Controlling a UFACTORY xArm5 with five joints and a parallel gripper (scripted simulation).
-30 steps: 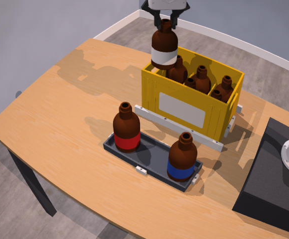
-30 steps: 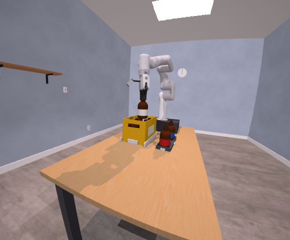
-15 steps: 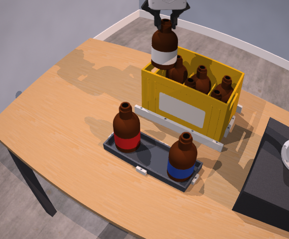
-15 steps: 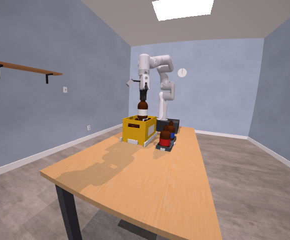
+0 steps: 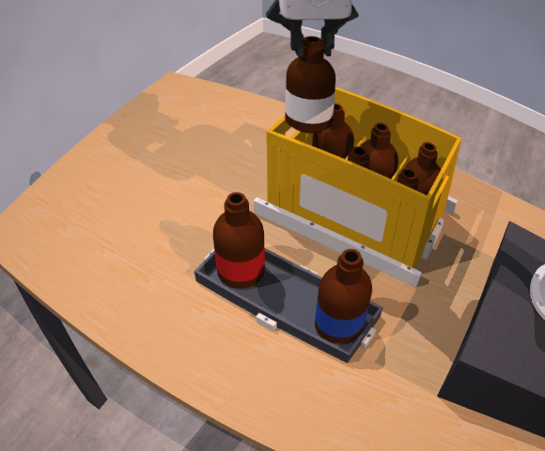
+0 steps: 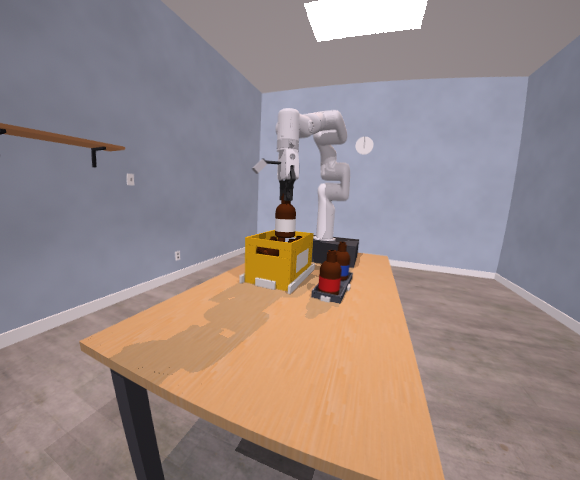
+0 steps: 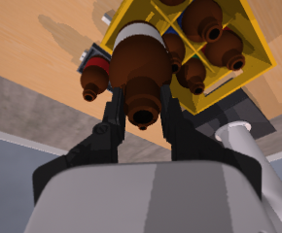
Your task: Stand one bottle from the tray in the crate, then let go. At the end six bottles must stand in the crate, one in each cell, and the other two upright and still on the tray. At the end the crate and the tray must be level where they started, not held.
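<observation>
The yellow crate is 80 mm behind my hand, 60 mm to the right of it and 250 mm below it. Also, from my hand: grey tray: 100 mm behind, 170 mm to the left, 320 mm below.
</observation>
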